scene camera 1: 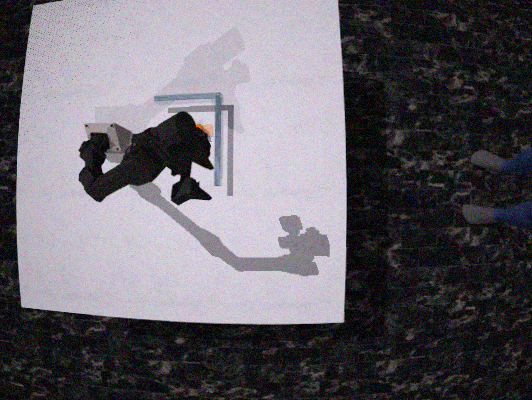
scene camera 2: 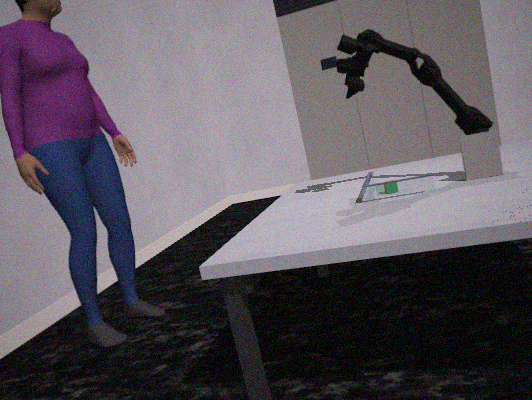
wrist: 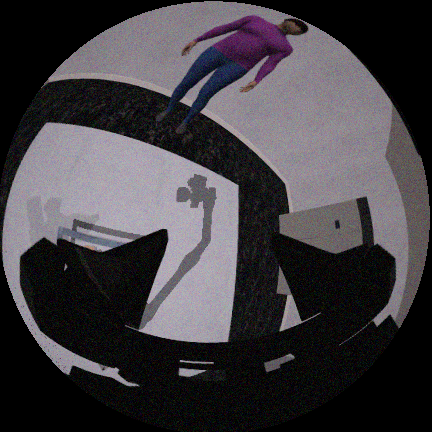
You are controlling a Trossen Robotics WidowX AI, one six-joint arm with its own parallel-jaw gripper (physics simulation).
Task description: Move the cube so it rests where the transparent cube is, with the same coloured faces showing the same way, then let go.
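Pixels of known places: gripper, fingertip midpoint: (scene camera 1: 211,183) (scene camera 2: 346,91) (wrist: 221,236); arm's base, link origin: (scene camera 1: 100,140) (scene camera 2: 482,145).
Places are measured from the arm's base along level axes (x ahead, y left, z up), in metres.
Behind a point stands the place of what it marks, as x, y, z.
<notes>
The cube (scene camera 1: 199,127) (scene camera 2: 392,187) sits on the table; a bright orange patch of its top shows in scene camera 1, the rest hidden by the arm, and a green side shows in scene camera 2. The pale see-through cube (scene camera 1: 207,130) {0.366, 0.069, -0.065} overlaps or adjoins it; its face colours are hard to tell beyond a pale orange top. In the wrist view a small orange patch shows behind a finger; I cannot tell which cube it is. My gripper (scene camera 1: 211,183) {0.461, -0.122, 0.291} (scene camera 2: 350,95) {0.461, -0.122, 0.291} (wrist: 221,236) {0.461, -0.122, 0.291} is open and empty, high above the table, off to the side of both cubes.
A blue L-shaped bar (scene camera 1: 218,145) {0.414, 0.018, -0.046} (scene camera 2: 367,182) {0.395, 0.127, -0.045} stands around two sides of the cubes, with its grey shadow beside it. The arm's base is on a pale block (scene camera 2: 482,157) {0.006, 0.052, -0.034} on the white table (scene camera 1: 290,150) {0.655, 0.032, -0.105} (scene camera 2: 280,240) {0.593, 0.555, -0.105}. A person (scene camera 2: 55,80) (wrist: 252,45) stands beyond the table's edge.
</notes>
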